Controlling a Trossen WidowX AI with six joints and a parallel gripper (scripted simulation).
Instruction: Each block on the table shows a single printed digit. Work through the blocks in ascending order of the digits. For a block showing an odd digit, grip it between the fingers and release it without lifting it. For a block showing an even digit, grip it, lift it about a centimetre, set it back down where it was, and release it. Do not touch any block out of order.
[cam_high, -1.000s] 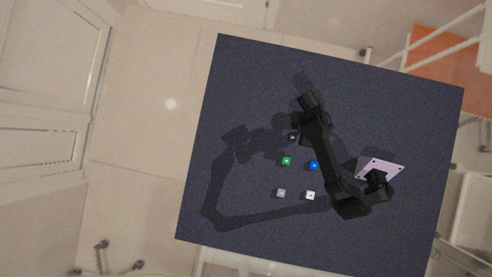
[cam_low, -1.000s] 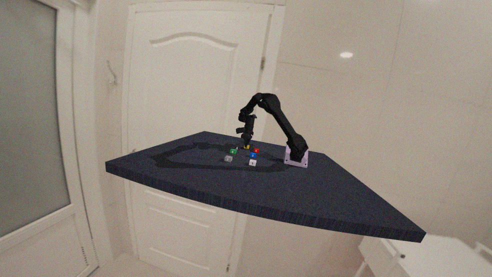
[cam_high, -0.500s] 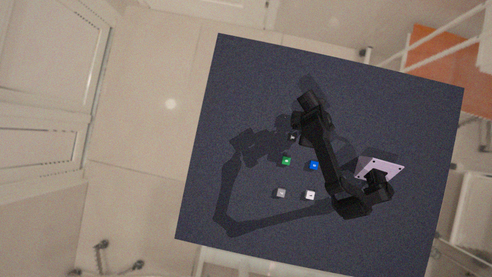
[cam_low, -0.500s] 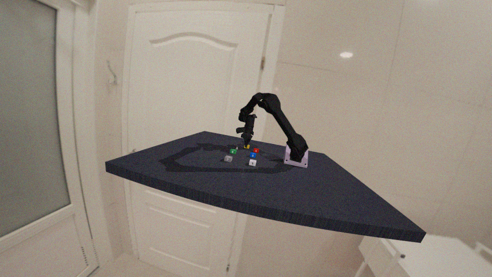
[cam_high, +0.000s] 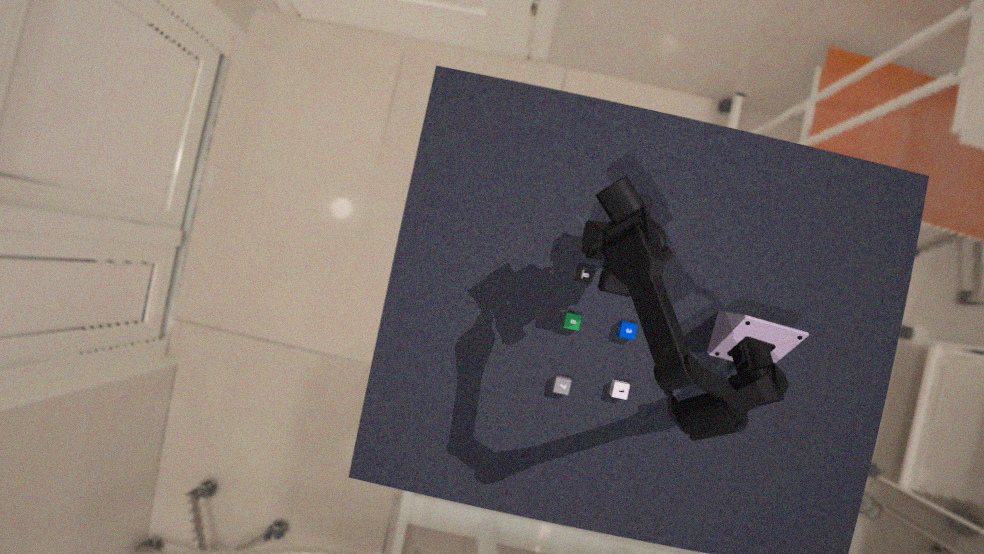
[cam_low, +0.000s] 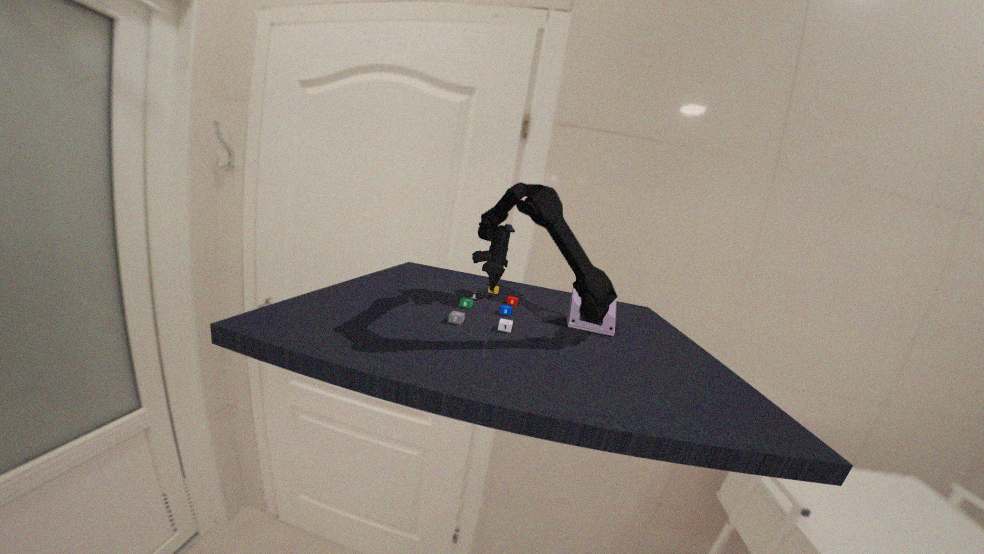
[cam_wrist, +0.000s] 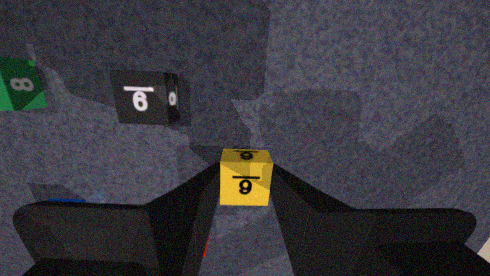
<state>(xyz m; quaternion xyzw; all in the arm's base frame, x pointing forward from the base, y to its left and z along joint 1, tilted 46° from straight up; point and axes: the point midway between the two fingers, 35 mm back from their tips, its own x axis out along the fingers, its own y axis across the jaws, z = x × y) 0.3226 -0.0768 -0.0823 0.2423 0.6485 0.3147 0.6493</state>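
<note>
Now: the grey block 30 cm to the left of my gripper tip, 1 cm below it and 1 cm ahead of it. From my gripper tip the other things lie so: yellow block (1 cm behind); then black block (7 cm to the left, 4 cm ahead, 1 cm below); then red block (8 cm behind, 4 cm to the left, 1 cm below).
</note>
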